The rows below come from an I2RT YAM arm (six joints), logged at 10 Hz.
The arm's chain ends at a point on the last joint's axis. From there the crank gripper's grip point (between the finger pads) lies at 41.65 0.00 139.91 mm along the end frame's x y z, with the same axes.
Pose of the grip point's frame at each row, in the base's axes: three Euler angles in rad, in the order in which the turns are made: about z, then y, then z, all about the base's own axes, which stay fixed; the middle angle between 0 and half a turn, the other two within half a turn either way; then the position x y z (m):
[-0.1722 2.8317 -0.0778 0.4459 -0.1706 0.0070]
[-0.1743 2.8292 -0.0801 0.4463 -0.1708 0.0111]
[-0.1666 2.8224 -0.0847 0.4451 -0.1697 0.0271]
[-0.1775 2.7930 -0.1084 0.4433 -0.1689 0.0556]
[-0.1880 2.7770 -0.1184 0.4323 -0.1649 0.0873]
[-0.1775 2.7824 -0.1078 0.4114 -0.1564 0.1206]
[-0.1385 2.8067 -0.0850 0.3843 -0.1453 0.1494]
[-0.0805 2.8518 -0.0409 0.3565 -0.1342 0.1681]
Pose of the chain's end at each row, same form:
[-0.1722 2.8317 -0.0778 0.4429 -0.1632 0.1528]
[-0.1743 2.8292 -0.0801 0.4429 -0.1633 0.1568]
[-0.1666 2.8224 -0.0847 0.4408 -0.1624 0.1728]
[-0.1775 2.7930 -0.1084 0.4349 -0.1606 0.2011]
[-0.1880 2.7770 -0.1184 0.4216 -0.1558 0.2326]
[-0.1775 2.7824 -0.1078 0.4015 -0.1479 0.2660]
[-0.1385 2.8067 -0.0850 0.3778 -0.1390 0.2951]
[-0.0805 2.8518 -0.0409 0.3564 -0.1308 0.3140]

